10 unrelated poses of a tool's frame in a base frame.
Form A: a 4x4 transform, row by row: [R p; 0 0 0 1], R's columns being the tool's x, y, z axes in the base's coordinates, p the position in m. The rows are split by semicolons.
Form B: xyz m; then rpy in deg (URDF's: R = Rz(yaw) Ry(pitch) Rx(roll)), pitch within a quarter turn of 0, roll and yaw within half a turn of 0. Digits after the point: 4 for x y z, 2 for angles.
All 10 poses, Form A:
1: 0.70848 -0.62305 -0.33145 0.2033; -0.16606 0.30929 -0.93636 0.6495; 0.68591 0.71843 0.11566 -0.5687; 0 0 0 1
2: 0.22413 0.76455 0.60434 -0.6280; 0.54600 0.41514 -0.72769 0.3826; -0.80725 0.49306 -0.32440 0.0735; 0 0 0 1
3: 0.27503 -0.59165 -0.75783 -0.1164; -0.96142 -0.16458 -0.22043 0.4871; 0.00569 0.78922 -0.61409 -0.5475; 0 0 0 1
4: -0.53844 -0.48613 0.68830 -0.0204; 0.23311 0.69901 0.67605 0.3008; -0.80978 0.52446 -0.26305 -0.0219; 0 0 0 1
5: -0.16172 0.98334 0.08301 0.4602; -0.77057 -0.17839 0.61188 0.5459; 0.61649 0.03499 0.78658 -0.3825; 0 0 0 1
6: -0.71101 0.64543 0.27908 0.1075; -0.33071 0.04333 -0.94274 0.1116; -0.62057 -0.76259 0.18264 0.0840; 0 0 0 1
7: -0.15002 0.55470 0.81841 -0.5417; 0.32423 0.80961 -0.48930 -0.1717; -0.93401 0.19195 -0.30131 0.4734; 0 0 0 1
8: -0.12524 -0.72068 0.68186 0.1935; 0.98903 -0.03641 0.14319 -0.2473; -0.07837 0.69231 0.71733 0.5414; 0 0 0 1
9: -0.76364 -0.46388 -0.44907 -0.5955; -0.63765 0.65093 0.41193 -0.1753; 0.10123 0.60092 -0.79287 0.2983; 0 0 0 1
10: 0.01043 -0.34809 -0.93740 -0.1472; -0.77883 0.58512 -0.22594 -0.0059; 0.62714 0.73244 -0.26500 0.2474; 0 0 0 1
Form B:
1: 0.2033 0.6495 -0.5687 80.85 -43.31 -13.19
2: -0.6280 0.3826 0.0735 123.34 53.83 67.68
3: -0.1164 0.4871 -0.5475 127.89 -0.33 -74.04
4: -0.0204 0.3008 -0.0219 116.64 54.07 156.59
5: 0.4602 0.5459 -0.3825 2.55 -38.06 -101.85
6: 0.1075 0.1116 0.0840 -76.53 38.36 -155.06
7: -0.5417 -0.1717 0.4734 147.50 69.07 114.83
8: 0.1935 -0.2473 0.5414 43.98 4.49 97.22
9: -0.5955 -0.1753 0.2983 142.84 -5.81 -140.14
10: -0.1472 -0.0059 0.2474 109.89 -38.84 -89.23
